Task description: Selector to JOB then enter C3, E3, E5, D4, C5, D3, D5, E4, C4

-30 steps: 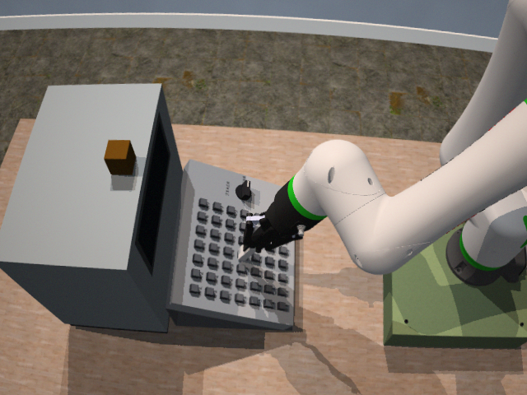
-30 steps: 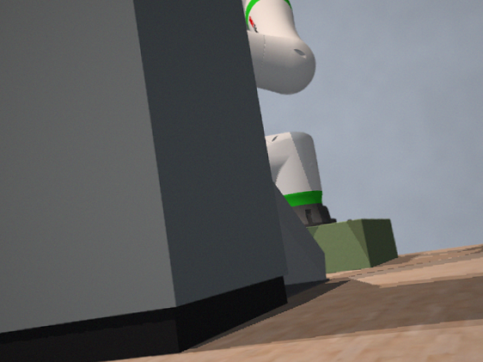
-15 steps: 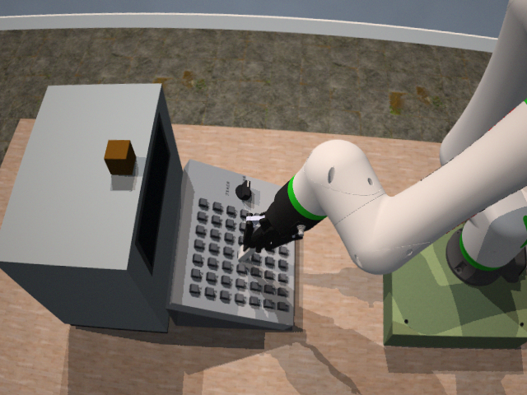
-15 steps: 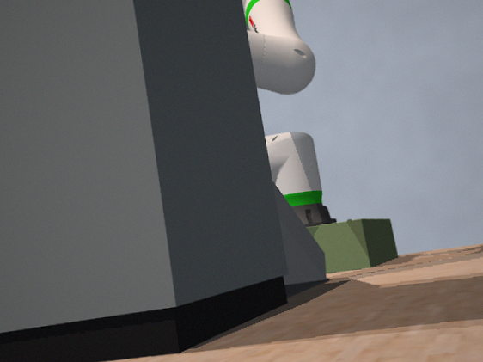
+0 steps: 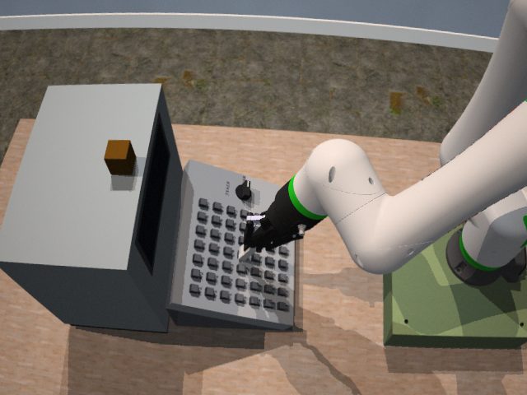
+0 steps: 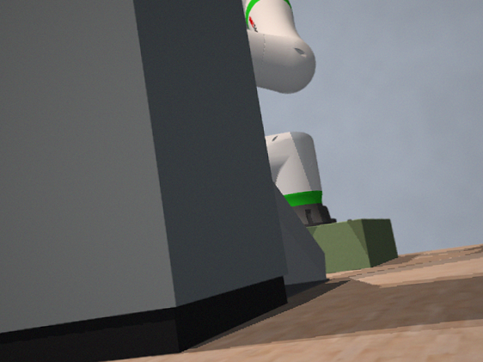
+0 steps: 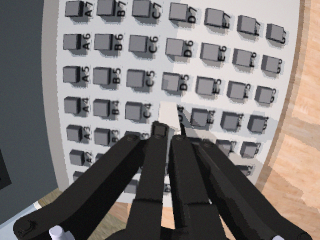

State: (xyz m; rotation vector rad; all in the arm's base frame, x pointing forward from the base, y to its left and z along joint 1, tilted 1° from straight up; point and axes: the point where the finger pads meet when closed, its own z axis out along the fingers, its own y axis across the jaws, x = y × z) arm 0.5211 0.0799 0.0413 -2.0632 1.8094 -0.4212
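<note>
My gripper is now 40 mm short of the C3 key, 40 mm to the right of it and 10 mm above it. Round my hand: black selector knob 40 mm ahead, 160 mm to the right, 20 mm below; grey keypad 50 mm ahead, 40 mm to the right, 70 mm below.
</note>
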